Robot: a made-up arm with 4 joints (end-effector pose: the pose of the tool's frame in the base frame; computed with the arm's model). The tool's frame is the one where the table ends. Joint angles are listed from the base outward.
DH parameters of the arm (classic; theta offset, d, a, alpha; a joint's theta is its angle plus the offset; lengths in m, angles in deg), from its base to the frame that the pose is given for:
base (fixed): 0 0.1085 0 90
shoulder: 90 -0.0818 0.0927 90
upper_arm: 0 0.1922 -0.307 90
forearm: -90 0.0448 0.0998 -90
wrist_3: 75.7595 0 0.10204 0
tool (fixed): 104.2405 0.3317 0 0
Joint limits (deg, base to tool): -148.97..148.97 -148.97..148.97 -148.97..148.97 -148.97..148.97
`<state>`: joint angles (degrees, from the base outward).
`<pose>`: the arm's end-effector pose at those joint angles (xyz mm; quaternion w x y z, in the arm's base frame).
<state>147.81 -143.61 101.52 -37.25</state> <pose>-608.0 -20.1 180.9 0.0225 0.5512 0.0563 -0.8321</pose>
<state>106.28 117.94 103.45 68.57</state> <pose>-387.3 413.5 535.8 0.0408 0.1888 -0.1133 -0.9746</pose>
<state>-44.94 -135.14 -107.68 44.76</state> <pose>236.7 -207.5 500.3 0.0407 0.2779 0.1004 -0.9545</pose>
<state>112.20 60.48 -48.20 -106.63</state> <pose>6.8 326.0 -83.1 0.3019 0.9379 -0.1661 0.0415</pose>
